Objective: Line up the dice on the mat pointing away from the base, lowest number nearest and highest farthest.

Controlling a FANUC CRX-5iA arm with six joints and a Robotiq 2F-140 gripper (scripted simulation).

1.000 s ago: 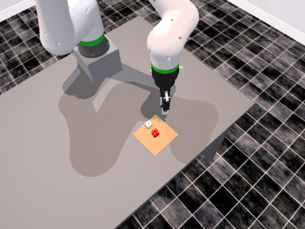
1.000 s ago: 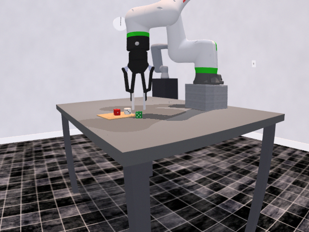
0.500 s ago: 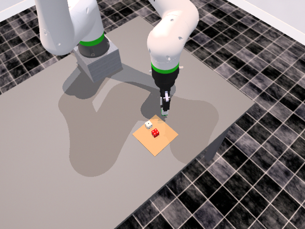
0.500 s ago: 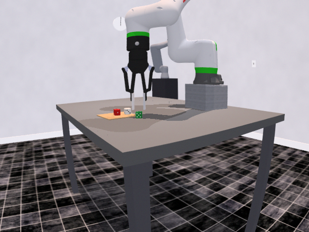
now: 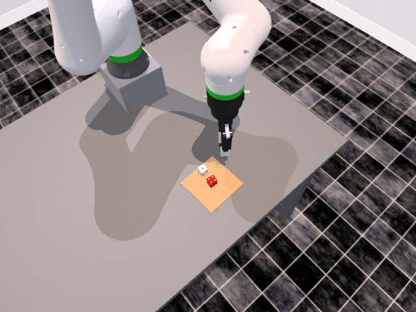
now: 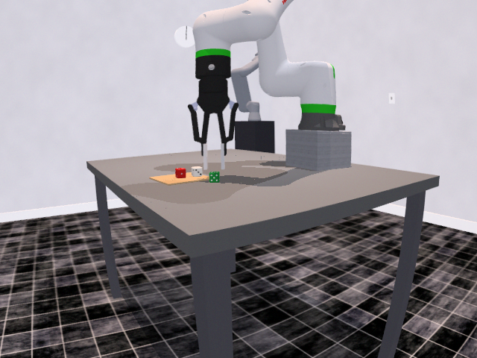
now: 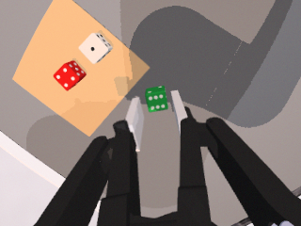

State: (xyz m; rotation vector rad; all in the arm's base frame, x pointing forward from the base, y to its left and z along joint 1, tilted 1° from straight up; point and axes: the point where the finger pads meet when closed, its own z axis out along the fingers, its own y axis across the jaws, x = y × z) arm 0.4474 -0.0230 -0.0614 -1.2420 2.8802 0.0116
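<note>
Right now the green die is 50 mm below my hand. Also, from my hand: red die (110 mm to the right, 50 mm below, 40 mm ahead); white die (90 mm to the right, 50 mm below, 10 mm behind); mat (110 mm to the right, 60 mm below, 40 mm ahead).
</note>
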